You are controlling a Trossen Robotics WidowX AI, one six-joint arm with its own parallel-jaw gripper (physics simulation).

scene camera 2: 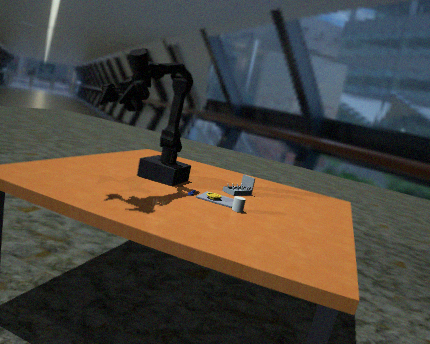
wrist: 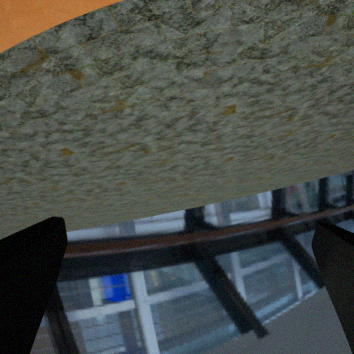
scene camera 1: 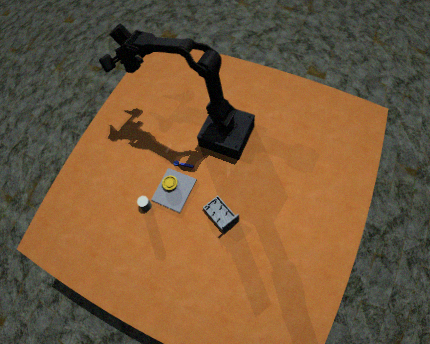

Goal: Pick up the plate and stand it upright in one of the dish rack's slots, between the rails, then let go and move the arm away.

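The yellow round plate lies flat over the square grey board. The small grey dish rack stands on the table beside the board, with short rails in rows and a taller wall at one end; its slots hold no plate. My gripper is open and empty, raised high on the far side of the arm's base from the rack, well away from the plate. The plate and the rack do not show in the wrist view.
A white cylinder stands close beside the grey board. A small blue utensil-like thing lies near the board, on the side toward the arm's black base. All stand on the orange table.
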